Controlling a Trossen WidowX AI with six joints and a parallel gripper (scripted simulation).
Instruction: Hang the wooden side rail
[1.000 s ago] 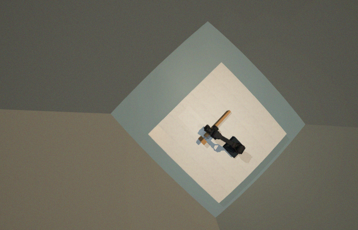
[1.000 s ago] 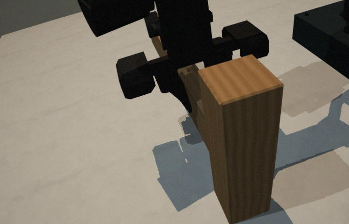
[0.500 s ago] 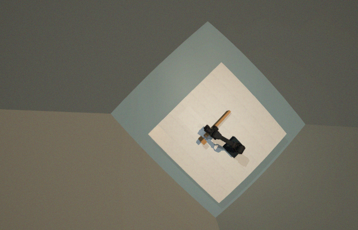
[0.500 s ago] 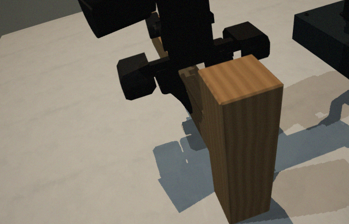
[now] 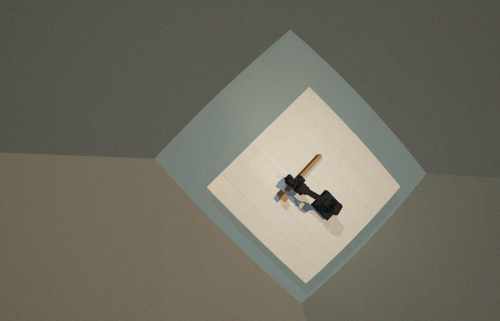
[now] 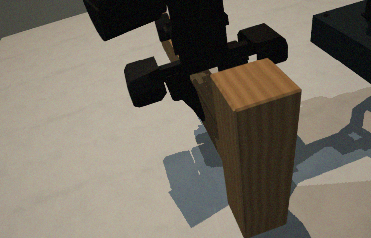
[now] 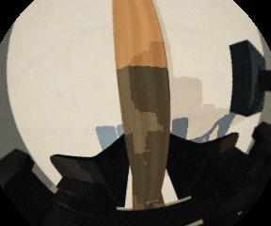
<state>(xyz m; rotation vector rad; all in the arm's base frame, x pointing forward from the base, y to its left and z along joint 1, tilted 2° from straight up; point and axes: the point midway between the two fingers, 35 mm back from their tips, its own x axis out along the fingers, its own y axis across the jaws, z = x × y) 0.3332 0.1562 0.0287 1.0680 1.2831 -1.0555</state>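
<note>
Right now the wooden headboard post is 3 cm behind my gripper tip, 13 cm to the left of it and 4 cm above it.
</note>
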